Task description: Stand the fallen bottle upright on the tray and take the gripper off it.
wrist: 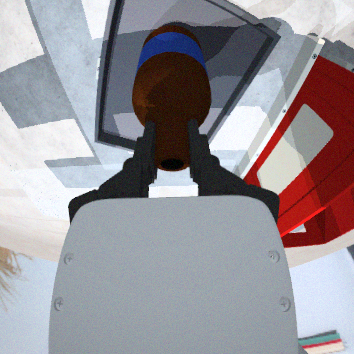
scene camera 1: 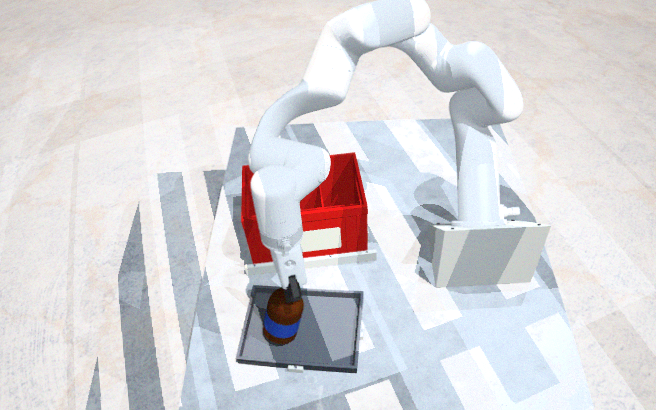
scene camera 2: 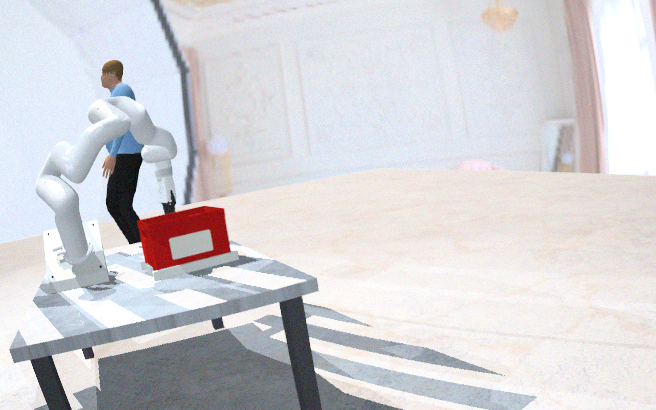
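Pixels of known places: gripper, fingertip midpoint: [wrist: 172, 133] [scene camera 1: 291, 293]; arm's base, origin of the base link: [scene camera 1: 479, 224] [scene camera 2: 77, 249].
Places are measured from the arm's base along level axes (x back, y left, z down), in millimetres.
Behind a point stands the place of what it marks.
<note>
The brown bottle with a blue band [scene camera 1: 283, 320] @[x -446, y 181, z 19 mm] [wrist: 172, 90] @[x -461, y 146, z -11 mm] is over the left part of the dark grey tray [scene camera 1: 334, 320] @[x -345, y 133, z 112 mm] [wrist: 100, 122] @[x -344, y 253, z 104 mm], neck up and close to upright, with its base at the tray floor. In scene camera 1 it looks slightly leaned; whether the base rests flat I cannot tell. My gripper [scene camera 1: 292, 292] @[x -424, y 140, z -13 mm] [wrist: 172, 133] @[x -424, y 140, z -13 mm] is shut on the bottle's neck, one black finger on each side, with the open mouth showing between the fingers in the wrist view. In scene camera 2 the red crate hides the bottle and the tray; the gripper [scene camera 2: 169, 207] @[x -424, y 140, z -13 mm] shows above the crate.
A red crate [scene camera 1: 335, 215] @[x -320, y -35, z -41 mm] [scene camera 2: 185, 240] @[x -373, y -219, z 16 mm] [wrist: 320, 165] @[x -424, y -33, z -17 mm] with dividers stands right behind the tray, with a pale rail [scene camera 1: 345, 258] @[x -304, y -25, z 96 mm] along its foot. The arm's base block [scene camera 1: 490, 255] @[x 3, y 84, z 7 mm] stands to the right on the table. A person [scene camera 2: 125, 150] stands beyond the table.
</note>
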